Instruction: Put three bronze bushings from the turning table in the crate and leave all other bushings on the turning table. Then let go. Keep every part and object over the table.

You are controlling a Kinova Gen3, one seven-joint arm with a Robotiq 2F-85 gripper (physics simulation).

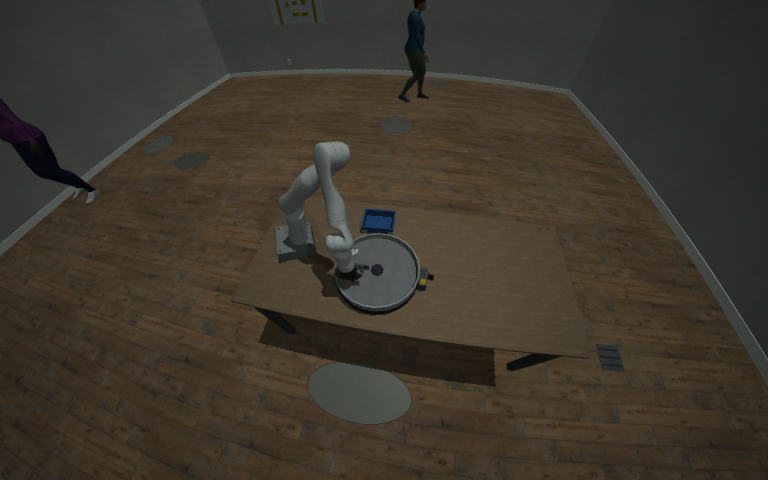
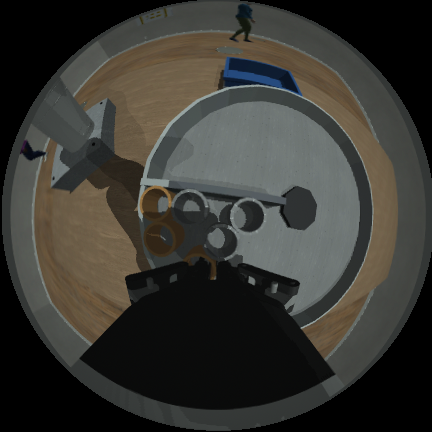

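Where they show: gripper, between the fingertips: point(image 1: 351, 281) point(image 2: 213, 258); arm's base, origin of its link: point(image 1: 299, 238) point(image 2: 80, 135).
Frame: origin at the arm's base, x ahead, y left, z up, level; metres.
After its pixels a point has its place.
Note:
The turning table point(image 1: 393, 289) {x 0.549, y -0.246, z -0.010 m} point(image 2: 270, 145) {x 0.413, y -0.057, z -0.010 m} carries the bushings. My gripper point(image 1: 360, 275) {x 0.339, y -0.225, z -0.010 m} point(image 2: 213, 258) {x 0.339, y -0.225, z -0.010 m} is low over its left part, fingers nearly together, with the thin wall of a bronze bushing point(image 2: 213, 271) {x 0.340, y -0.226, z 0.028 m} between the fingertips; the rest of that bushing is largely hidden. A second bronze bushing point(image 2: 149, 202) {x 0.257, y -0.157, z 0.010 m} stands by the left rim at the bar, and a third bronze bushing point(image 2: 150, 240) {x 0.265, y -0.202, z 0.018 m}, in shadow, is beside it. A grey bushing point(image 2: 202, 208), another grey bushing point(image 2: 257, 216) {x 0.387, y -0.165, z 0.010 m} and a further grey bushing point(image 2: 229, 243) {x 0.358, y -0.202, z -0.004 m} stand to their right. The blue crate point(image 1: 378, 229) {x 0.431, y 0.130, z -0.030 m} point(image 2: 257, 80) {x 0.407, y 0.131, z -0.013 m} is behind the turning table; no bushing shows in it.
A straight bar point(image 2: 225, 191) {x 0.347, y -0.142, z 0.023 m} runs behind the bushings from the raised rim to the dark central hub point(image 1: 376, 270) {x 0.456, y -0.155, z -0.002 m} point(image 2: 299, 208) {x 0.456, y -0.150, z -0.002 m}. A small box with a yellow button point(image 1: 423, 280) {x 0.692, y -0.188, z -0.005 m} is at the turning table's right. My arm's base point(image 1: 286, 249) {x -0.046, y -0.086, z 0.012 m} point(image 2: 106, 130) {x 0.072, y 0.010, z -0.033 m} is at the left on the wooden table point(image 1: 492, 271) {x 1.076, y -0.074, z -0.063 m}.

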